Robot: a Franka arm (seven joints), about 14 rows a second.
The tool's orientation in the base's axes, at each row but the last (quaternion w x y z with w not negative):
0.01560, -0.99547, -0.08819, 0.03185
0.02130, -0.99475, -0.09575, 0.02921
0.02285, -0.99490, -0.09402, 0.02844
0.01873, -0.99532, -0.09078, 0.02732
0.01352, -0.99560, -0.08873, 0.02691
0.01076, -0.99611, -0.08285, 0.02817
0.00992, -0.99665, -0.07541, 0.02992
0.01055, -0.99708, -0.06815, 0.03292
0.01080, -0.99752, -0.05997, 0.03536
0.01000, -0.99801, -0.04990, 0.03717
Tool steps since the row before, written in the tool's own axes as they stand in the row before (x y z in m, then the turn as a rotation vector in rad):
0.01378, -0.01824, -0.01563, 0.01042, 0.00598, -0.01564
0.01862, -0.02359, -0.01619, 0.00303, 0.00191, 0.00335
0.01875, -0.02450, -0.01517, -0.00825, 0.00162, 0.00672
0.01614, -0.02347, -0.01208, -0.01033, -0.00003, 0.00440
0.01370, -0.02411, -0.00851, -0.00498, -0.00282, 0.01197
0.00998, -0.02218, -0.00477, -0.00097, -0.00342, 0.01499
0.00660, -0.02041, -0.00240, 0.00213, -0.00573, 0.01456
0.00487, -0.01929, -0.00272, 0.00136, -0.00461, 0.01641
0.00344, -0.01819, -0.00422, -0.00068, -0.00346, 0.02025
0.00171, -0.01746, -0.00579, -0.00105, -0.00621, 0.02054
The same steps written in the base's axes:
0.01139, 0.01998, 0.01542, 0.01232, -0.00444, 0.01475
0.01479, 0.02611, 0.01627, 0.00312, -0.00117, -0.00360
0.01476, 0.02696, 0.01539, -0.00820, -0.00287, -0.00635
0.01233, 0.02561, 0.01222, -0.01040, -0.00171, -0.00386
0.00970, 0.02596, 0.00856, -0.00606, 0.00216, -0.01160
0.00646, 0.02344, 0.00480, -0.00239, 0.00346, -0.01482
0.00360, 0.02113, 0.00251, 0.00035, 0.00621, -0.01452
0.00239, 0.01973, 0.00289, -0.00038, 0.00502, -0.01634
0.00155, 0.01840, 0.00444, -0.00254, 0.00370, -0.02006
0.00041, 0.01745, 0.00606, -0.00320, 0.00641, -0.02026

